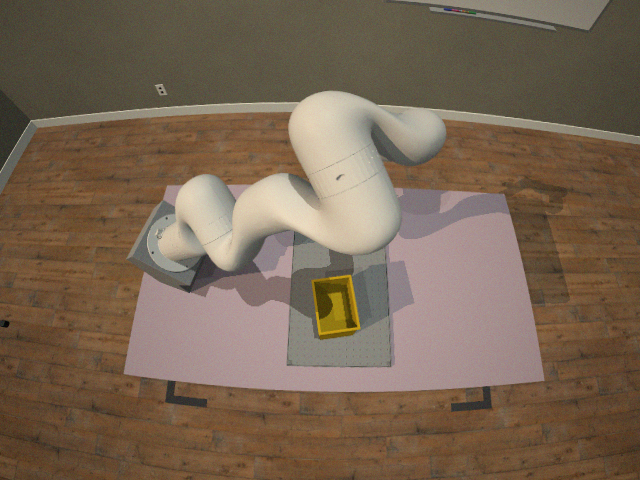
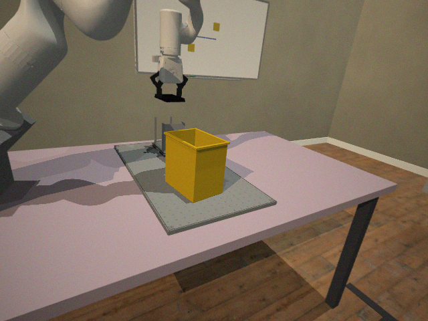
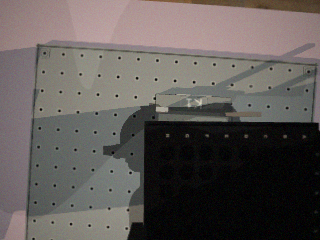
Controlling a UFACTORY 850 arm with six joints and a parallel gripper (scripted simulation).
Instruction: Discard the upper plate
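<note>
My hand is 36 cm to the left of the yellow plastics bin W1 and 17 cm above it. From my hand the other things lie so: light plate 23 cm below; black 96-well plate 1 cm below.
</note>
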